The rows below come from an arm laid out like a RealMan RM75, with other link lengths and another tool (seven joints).
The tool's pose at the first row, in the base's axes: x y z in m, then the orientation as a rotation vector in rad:
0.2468 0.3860 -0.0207 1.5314 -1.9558 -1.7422
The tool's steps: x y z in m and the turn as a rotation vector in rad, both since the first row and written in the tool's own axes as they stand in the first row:
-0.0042 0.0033 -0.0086 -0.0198 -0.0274 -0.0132
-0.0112 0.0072 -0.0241 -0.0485 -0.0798 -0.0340
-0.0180 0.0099 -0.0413 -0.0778 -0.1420 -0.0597
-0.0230 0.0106 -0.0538 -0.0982 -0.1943 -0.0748
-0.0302 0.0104 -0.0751 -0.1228 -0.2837 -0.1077
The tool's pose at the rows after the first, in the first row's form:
0.2525 0.3826 -0.0131 1.5256 -1.9393 -1.7916
0.2636 0.3763 -0.0012 1.5107 -1.9188 -1.8779
0.2765 0.3689 0.0102 1.4936 -1.8969 -1.9775
0.2866 0.3638 0.0175 -1.4602 1.8710 2.0408
0.3040 0.3544 0.0282 -1.3731 1.7814 2.0836

